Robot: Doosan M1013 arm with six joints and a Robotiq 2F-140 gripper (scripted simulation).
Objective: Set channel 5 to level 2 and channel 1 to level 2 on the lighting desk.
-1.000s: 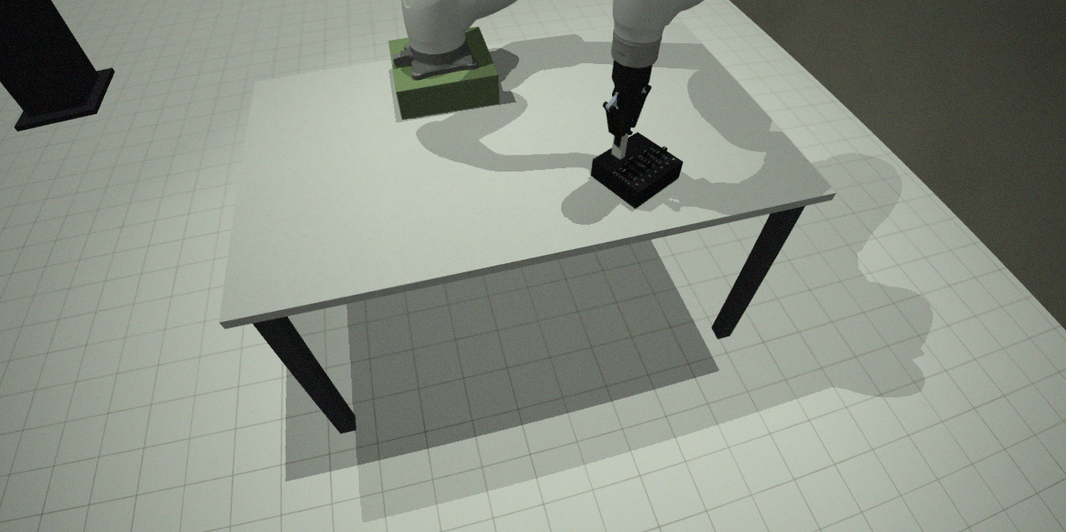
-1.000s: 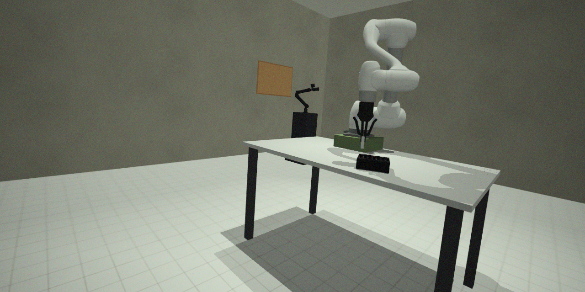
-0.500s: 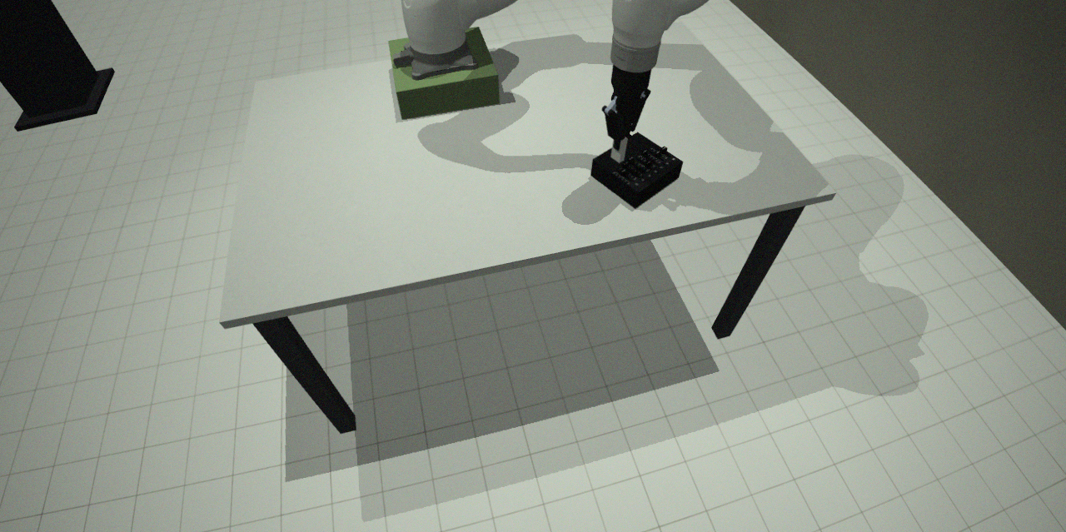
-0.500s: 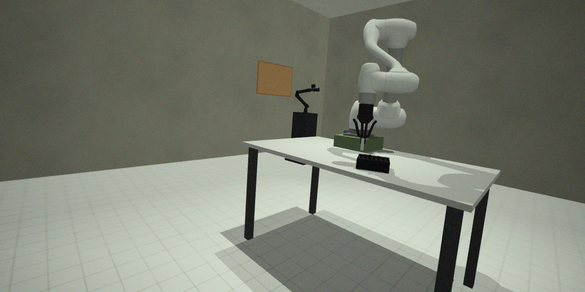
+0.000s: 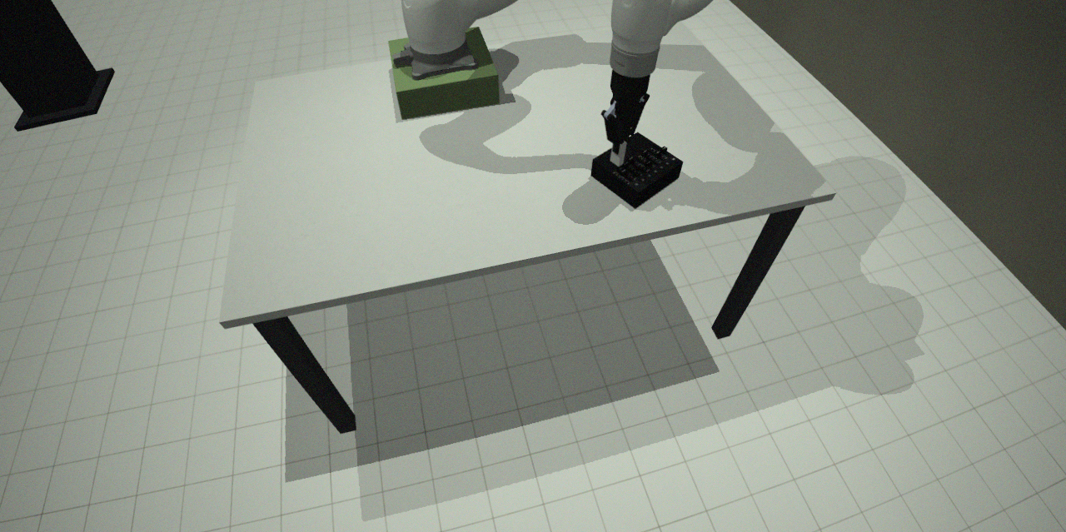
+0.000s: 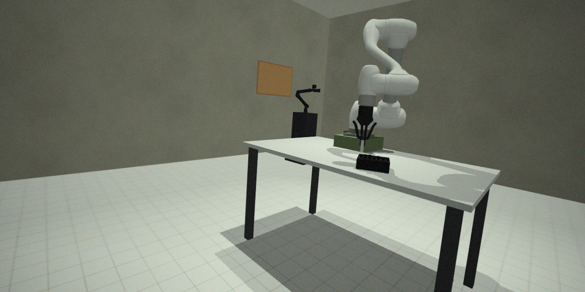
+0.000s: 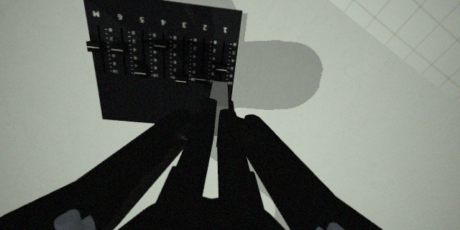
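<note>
Now: the channel 1 fader cap 20 mm ahead of my hand, 10 mm to the left of it and 40 mm below it. The rest, counted from my hand: channel 3 fader cap 10 mm behind, 40 mm to the left, 40 mm below; then channel 4 fader cap 10 mm ahead, 80 mm to the left, 40 mm below; then channel 2 fader cap 20 mm to the left, 40 mm below.
</note>
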